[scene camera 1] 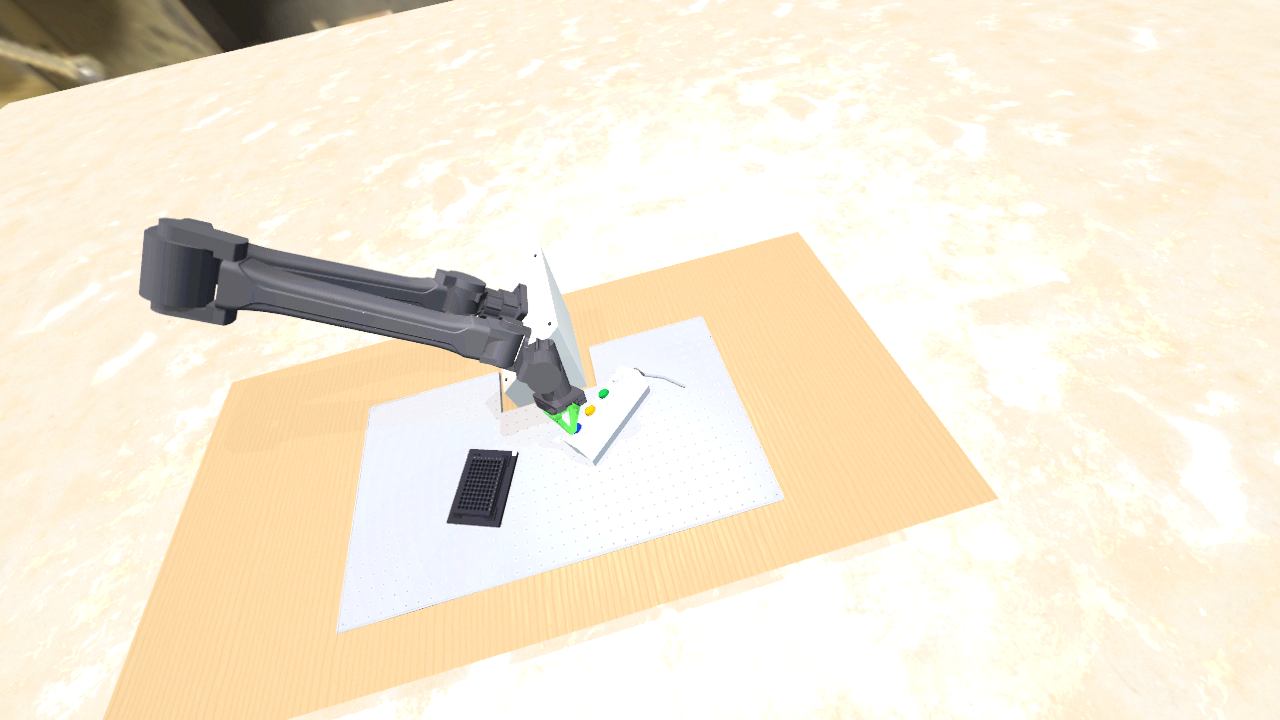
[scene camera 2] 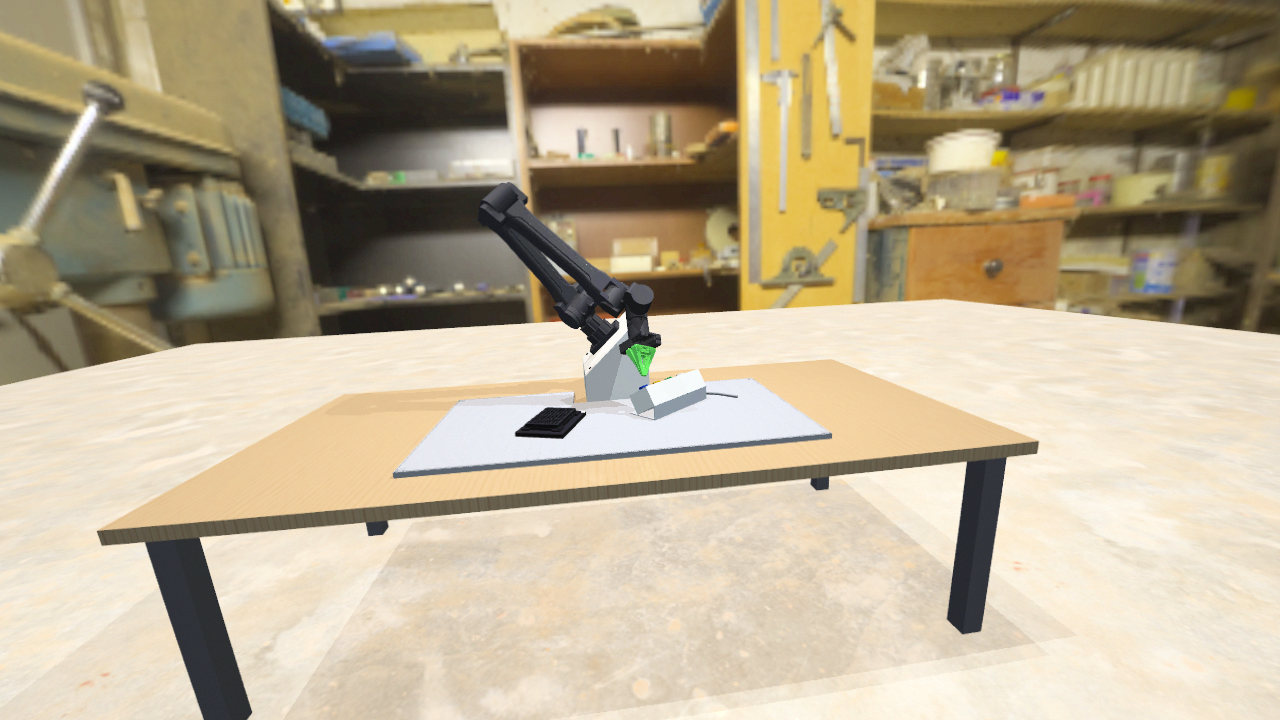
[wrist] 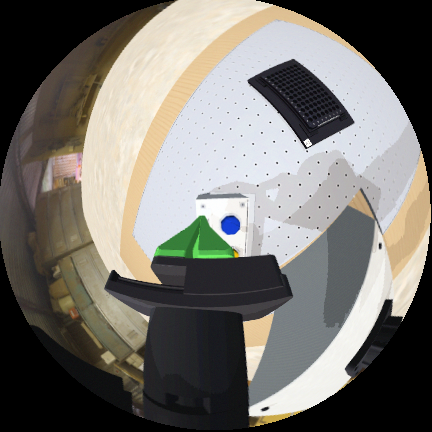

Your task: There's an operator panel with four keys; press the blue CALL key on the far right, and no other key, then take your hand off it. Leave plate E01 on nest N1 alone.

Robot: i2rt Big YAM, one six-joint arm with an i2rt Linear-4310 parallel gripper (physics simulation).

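Frame: origin at the arm's base, x ahead, y left, z up, level; centimetres.
Seen in the pictures: gripper, fingertip midpoint: (scene camera 1: pixel 573 433) (scene camera 2: pixel 644 376) (wrist: pixel 202 219); arm's base, link origin: (scene camera 1: pixel 516 311) (scene camera 2: pixel 606 338).
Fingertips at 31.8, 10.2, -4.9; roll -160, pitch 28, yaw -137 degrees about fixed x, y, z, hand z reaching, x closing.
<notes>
Pixels of each thing's top centre, then the offset from my fingertips to it, as dx, dy, dz. "*": a spot on its surface instead. Level surfaces: height alone.
- white operator panel, top centre: (wrist: pixel 210 272) (scene camera 1: pixel 603 403) (scene camera 2: pixel 668 376) -6.2, +6.8, -2.0
- yellow key, top centre: (wrist: pixel 226 259) (scene camera 1: pixel 589 409) -6.0, +3.5, -2.9
- green key, top centre: (scene camera 1: pixel 603 392) -9.5, +7.1, -2.9
- Black plate E01, top centre: (wrist: pixel 303 88) (scene camera 1: pixel 479 484) (scene camera 2: pixel 551 415) +4.2, -23.4, -7.7
- dark nest, top centre: (wrist: pixel 302 91) (scene camera 2: pixel 552 418) (scene camera 1: pixel 481 485) +4.2, -23.4, -8.6
- light perforated board, surface height: dz -10.3
- wooden table, surface height: dz -11.6
- grey cable, surface spot: (scene camera 2: pixel 721 394) * -12.8, +22.5, -10.0
The white operator panel (scene camera 1: pixel 618 424) (scene camera 2: pixel 676 394) (wrist: pixel 222 204) has a sloped face. Its blue key (scene camera 1: pixel 578 428) (scene camera 2: pixel 642 386) (wrist: pixel 230 225) is at one end, with a yellow key (scene camera 1: pixel 589 410) (wrist: pixel 236 254) and a green key (scene camera 1: pixel 603 394) further along; a fourth key cannot be made out clearly. My gripper (scene camera 1: pixel 573 431) (scene camera 2: pixel 642 373) (wrist: pixel 202 219) is shut and empty, its green tips pointing down close to the blue key. In scene camera 2 the tips look slightly above it; contact cannot be told. Black plate E01 (scene camera 1: pixel 480 486) (scene camera 2: pixel 552 416) (wrist: pixel 305 92) sits on the dark nest (scene camera 1: pixel 474 522) (wrist: pixel 302 133).
The light perforated board (scene camera 1: pixel 698 465) (scene camera 2: pixel 760 420) (wrist: pixel 200 150) lies on the wooden table (scene camera 1: pixel 859 429) (scene camera 2: pixel 913 420). The arm's pale base (scene camera 1: pixel 556 326) (scene camera 2: pixel 608 376) stands behind the panel. A grey cable (scene camera 1: pixel 666 381) (scene camera 2: pixel 721 394) runs from the panel's end away from the blue key.
</notes>
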